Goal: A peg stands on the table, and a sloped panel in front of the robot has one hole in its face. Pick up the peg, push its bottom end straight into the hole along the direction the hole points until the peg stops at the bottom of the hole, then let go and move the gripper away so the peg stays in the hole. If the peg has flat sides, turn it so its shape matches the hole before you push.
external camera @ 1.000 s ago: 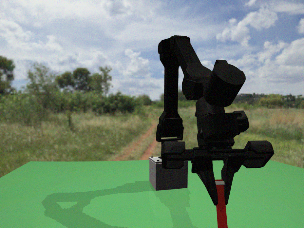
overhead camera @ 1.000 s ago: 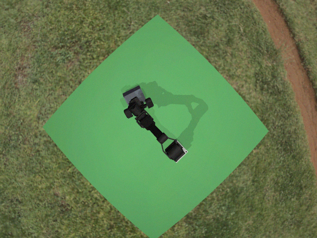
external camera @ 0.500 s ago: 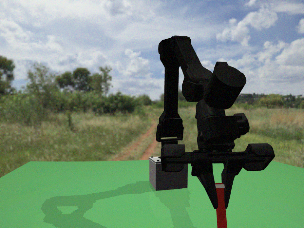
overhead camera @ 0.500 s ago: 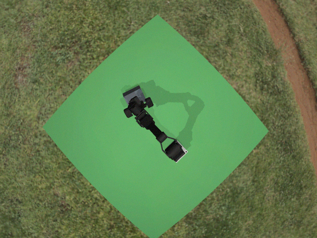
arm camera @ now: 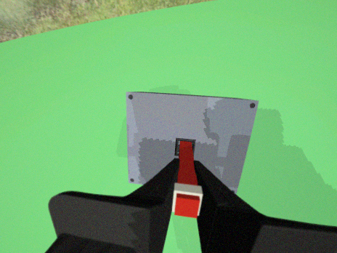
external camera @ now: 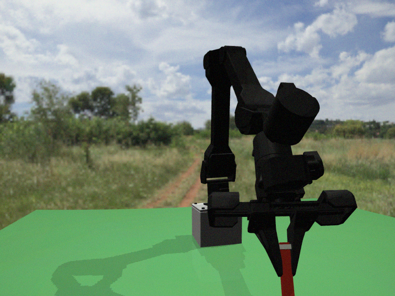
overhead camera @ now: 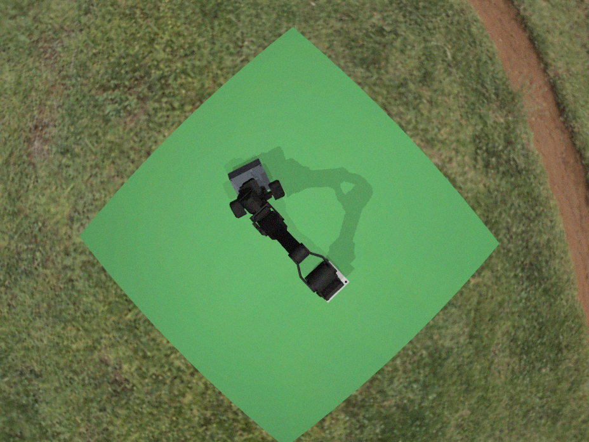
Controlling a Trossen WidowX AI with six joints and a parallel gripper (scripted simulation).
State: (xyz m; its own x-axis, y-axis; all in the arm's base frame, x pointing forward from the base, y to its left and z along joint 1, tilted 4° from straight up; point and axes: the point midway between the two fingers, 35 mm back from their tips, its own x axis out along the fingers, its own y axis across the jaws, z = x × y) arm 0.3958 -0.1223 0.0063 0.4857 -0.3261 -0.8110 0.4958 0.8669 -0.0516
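Now: the panel 3 cm ahead of my gripper tip, 2 cm to the right of it and 5 cm below it. Round my gripper tip: red square peg: 1 cm behind, 1 cm to the left, 1 cm above.
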